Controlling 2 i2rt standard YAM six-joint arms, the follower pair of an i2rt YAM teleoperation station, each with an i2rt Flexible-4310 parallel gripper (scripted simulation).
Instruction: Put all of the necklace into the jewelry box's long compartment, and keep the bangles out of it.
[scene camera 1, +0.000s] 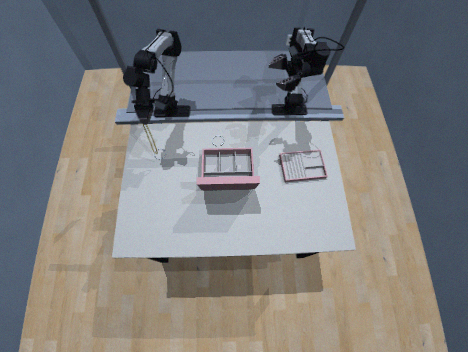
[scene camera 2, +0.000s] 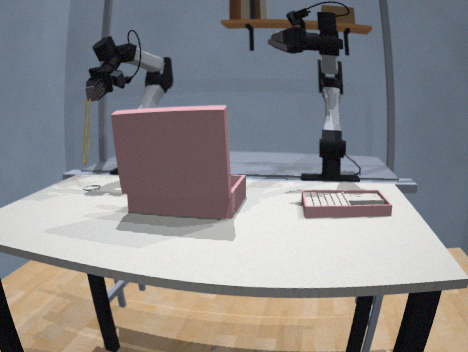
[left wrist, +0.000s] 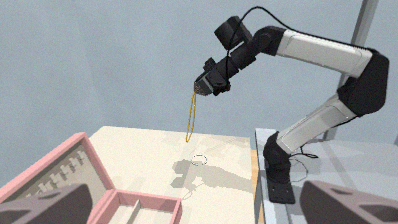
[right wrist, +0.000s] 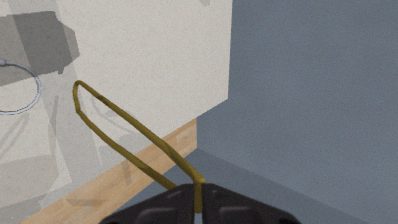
Note:
The pictures show: my left gripper, my right gripper, a pink-rimmed tray and a rail.
My left gripper is seen too in scene camera 1 and in the left wrist view. My right gripper is seen too in the right wrist view.

